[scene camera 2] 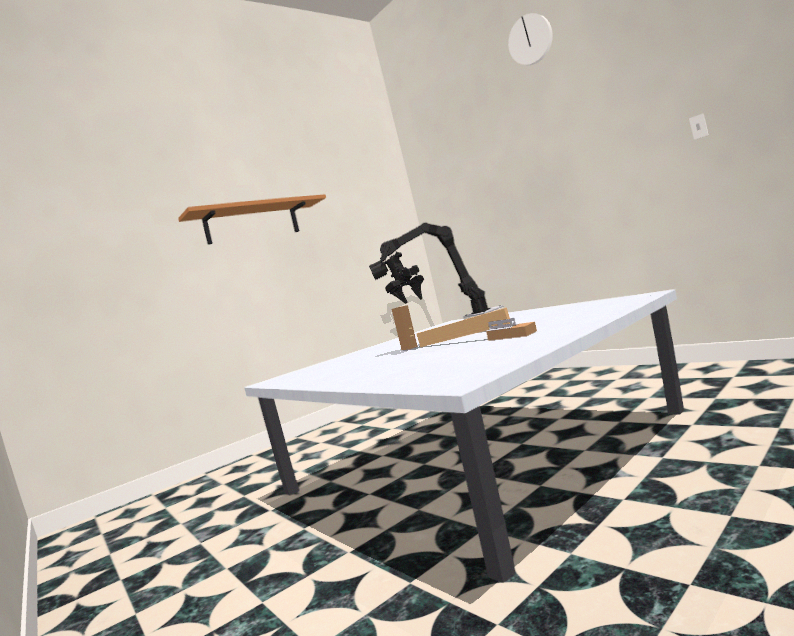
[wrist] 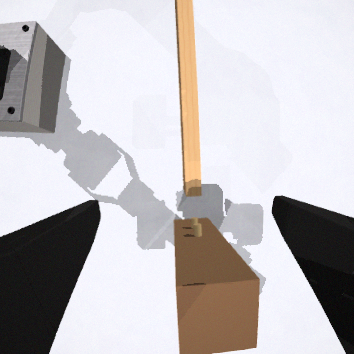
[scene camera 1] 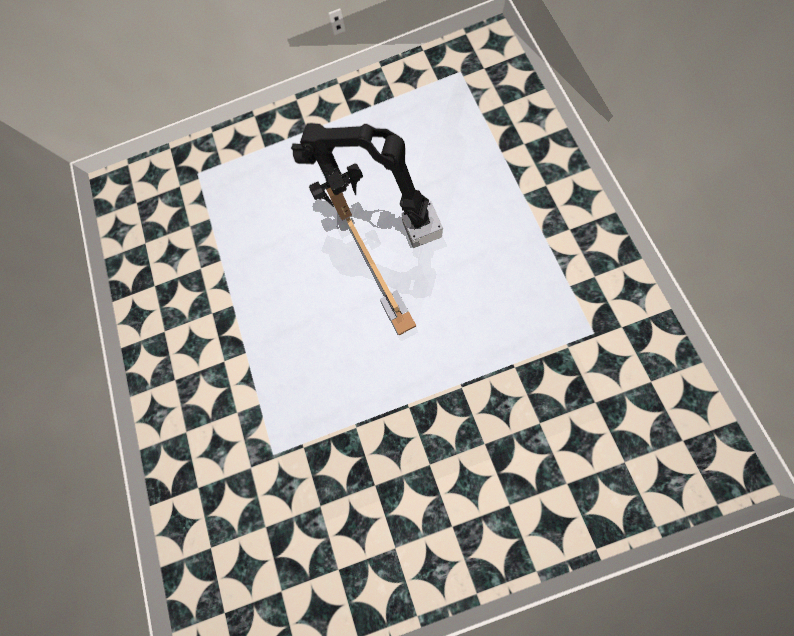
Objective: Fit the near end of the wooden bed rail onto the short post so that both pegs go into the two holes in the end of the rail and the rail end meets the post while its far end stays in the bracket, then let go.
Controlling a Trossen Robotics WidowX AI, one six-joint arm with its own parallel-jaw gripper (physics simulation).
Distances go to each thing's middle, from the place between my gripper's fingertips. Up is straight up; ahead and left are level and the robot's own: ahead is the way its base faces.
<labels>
Right now the wooden bed rail (scene camera 2: 476,324) is 21 cm to the left of my hand, 14 cm below it and 1 cm behind it.
</labels>
